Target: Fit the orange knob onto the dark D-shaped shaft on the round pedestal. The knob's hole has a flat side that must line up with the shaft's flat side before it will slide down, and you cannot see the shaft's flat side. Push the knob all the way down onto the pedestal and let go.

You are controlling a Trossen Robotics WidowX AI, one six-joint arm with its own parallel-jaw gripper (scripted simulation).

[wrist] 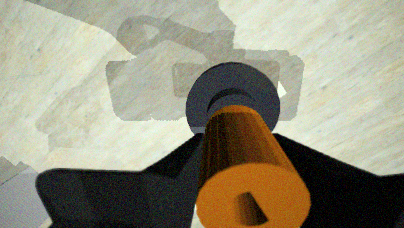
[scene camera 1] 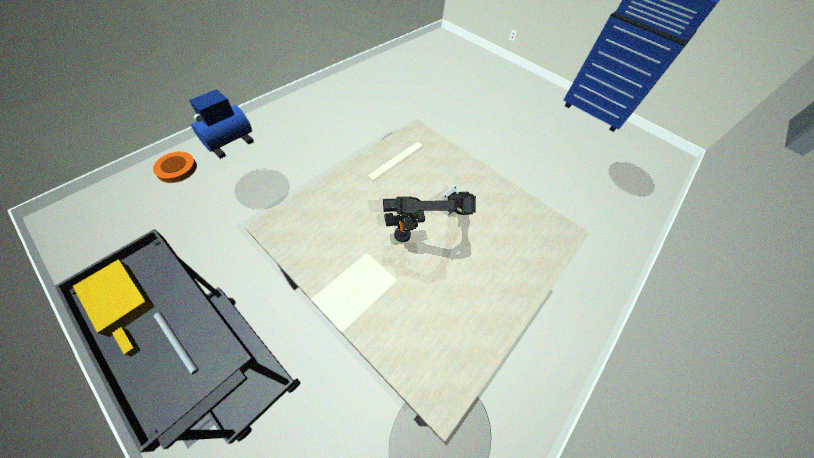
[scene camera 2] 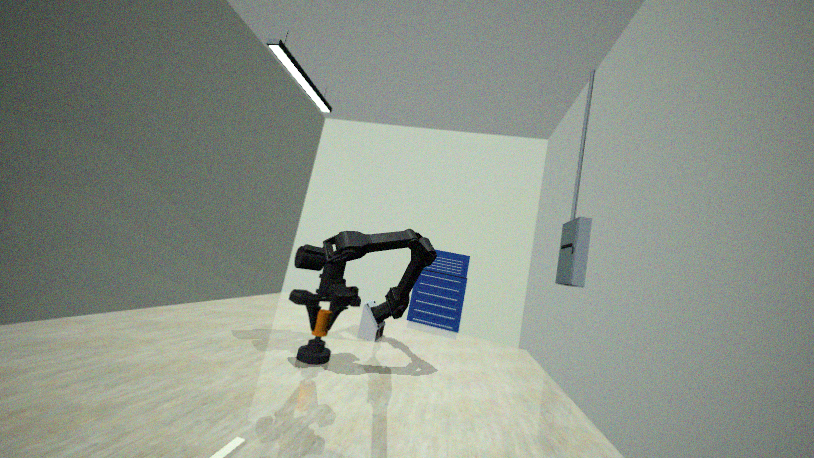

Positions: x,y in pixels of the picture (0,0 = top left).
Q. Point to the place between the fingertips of my gripper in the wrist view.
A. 236,140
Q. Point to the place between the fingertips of my gripper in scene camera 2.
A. At 320,330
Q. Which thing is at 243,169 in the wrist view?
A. An orange knob.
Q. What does my gripper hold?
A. An orange knob.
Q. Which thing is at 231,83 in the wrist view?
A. A pedestal.
